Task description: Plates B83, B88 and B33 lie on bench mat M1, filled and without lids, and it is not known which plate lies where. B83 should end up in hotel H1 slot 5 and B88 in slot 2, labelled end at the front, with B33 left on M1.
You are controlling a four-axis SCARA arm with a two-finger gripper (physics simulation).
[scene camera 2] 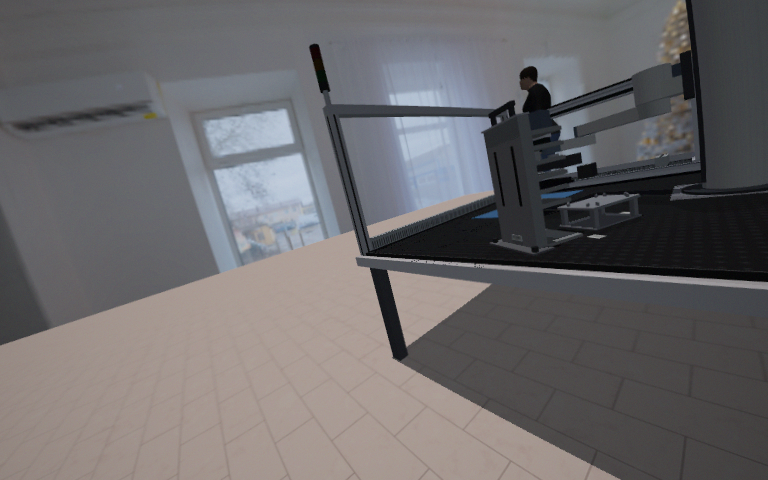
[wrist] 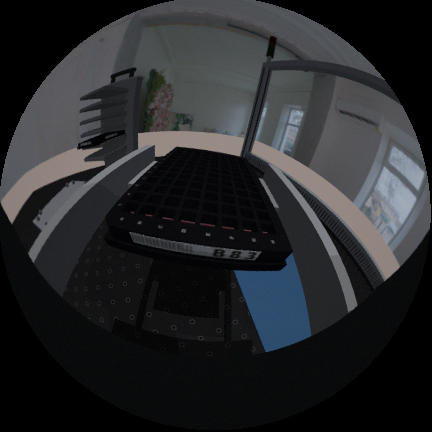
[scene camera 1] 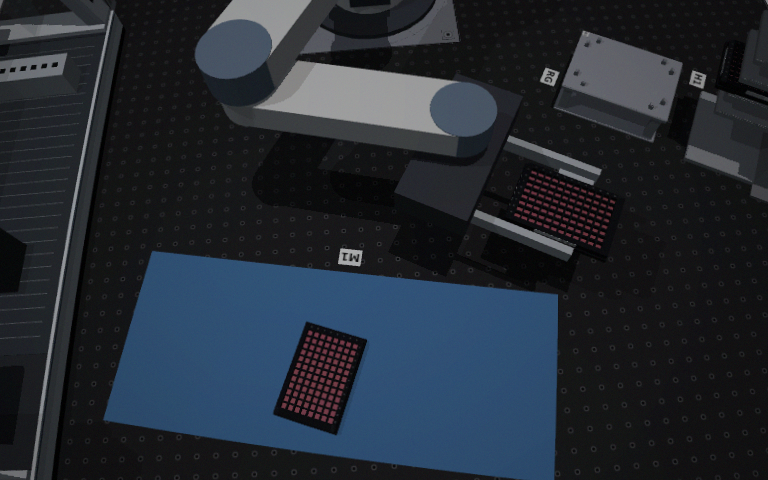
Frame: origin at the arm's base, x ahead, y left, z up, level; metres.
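Seen in the pictures: gripper, fingertip midpoint: (wrist: 209, 160) (scene camera 1: 584, 214); arm's base, origin of the base link: (scene camera 2: 737, 190).
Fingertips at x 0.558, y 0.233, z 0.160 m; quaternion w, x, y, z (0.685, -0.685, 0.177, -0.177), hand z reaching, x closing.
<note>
Offsets run from my fingertips to a thing's top centre.
My gripper (scene camera 1: 572, 213) (wrist: 209, 160) is shut on plate B83 @(0.000 m up, 0.011 m back, 0.020 m right) (scene camera 1: 566, 208) (wrist: 200, 192), held level above the table, off the mat. Its B83 label faces the palm, and its pink wells are uncovered. One filled plate @(0.130 m down, 0.138 m ahead, 0.333 m right) (scene camera 1: 320, 378) lies on blue mat M1 (scene camera 1: 453, 367) (wrist: 280, 310); its label is unreadable. Hotel H1 @(0.206 m up, 0.160 m back, 0.343 m left) (scene camera 1: 707, 113) (scene camera 2: 512, 181) (wrist: 133, 115) stands ahead and left of the fingers in the wrist view. A dark plate @(0.002 m up, 0.189 m back, 0.302 m left) (wrist: 100, 140) sits on a low shelf inside it, its label too small to read. The fingers are hard to make out in scene camera 2.
The low RG stand (scene camera 1: 623, 73) (scene camera 2: 608, 200) (wrist: 57, 202) is beside H1, left of the fingers in the wrist view. A frame post @(0.420 m up, 0.466 m ahead, 0.472 m left) (scene camera 2: 348, 181) (wrist: 257, 110) with a light tower rises at a table corner. A person (scene camera 2: 535, 99) stands beyond the table.
</note>
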